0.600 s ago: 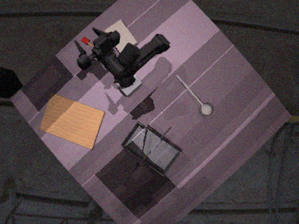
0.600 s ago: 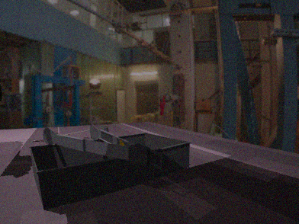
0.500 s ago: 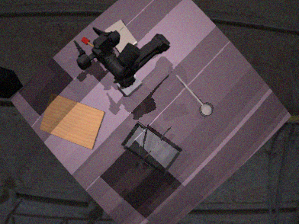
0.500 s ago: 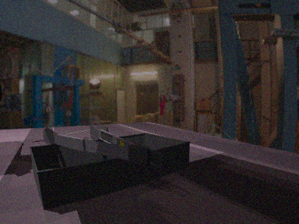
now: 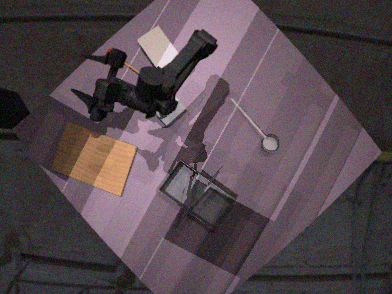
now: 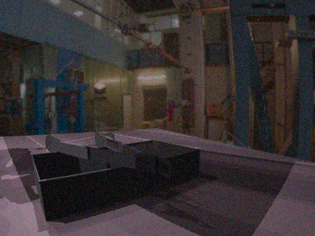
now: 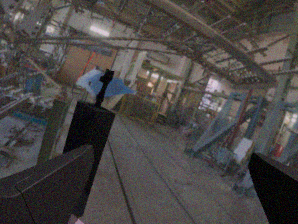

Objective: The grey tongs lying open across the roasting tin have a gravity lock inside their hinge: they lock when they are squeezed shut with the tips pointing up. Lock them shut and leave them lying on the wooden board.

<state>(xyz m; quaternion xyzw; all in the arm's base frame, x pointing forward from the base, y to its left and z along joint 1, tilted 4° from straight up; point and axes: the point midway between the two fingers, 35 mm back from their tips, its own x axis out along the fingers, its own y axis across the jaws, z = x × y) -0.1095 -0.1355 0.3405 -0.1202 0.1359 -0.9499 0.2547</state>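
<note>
The roasting tin lies 50 cm ahead of my gripper tip, 42 cm below it and 2 cm to the left of it. The rest, counted from my gripper tip: pale flat block 43 cm below, 26 cm to the left, 14 cm behind; wooden board 44 cm below, 28 cm to the right, 9 cm ahead.
</note>
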